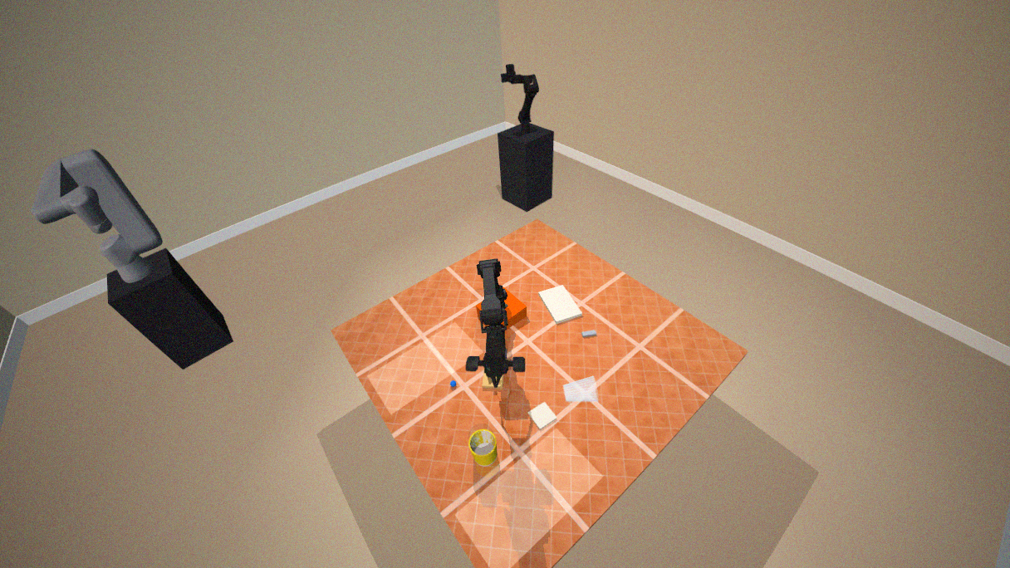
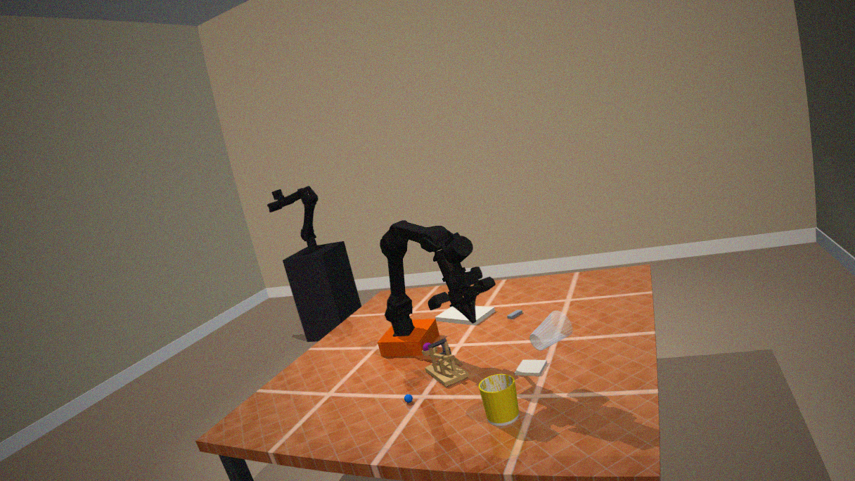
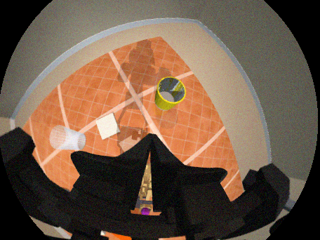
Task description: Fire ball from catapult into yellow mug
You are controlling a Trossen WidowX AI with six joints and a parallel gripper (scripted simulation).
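My gripper tip is now 230 mm past the purple ball, 180 mm to the right of it and 150 mm above it. Also, from my gripper tip: small white tile 210 mm below, 110 mm to the left, 100 mm ahead; yellow mug 180 mm below, 130 mm to the right, 70 mm ahead; catapult 180 mm behind, 160 mm below, 150 mm to the left.
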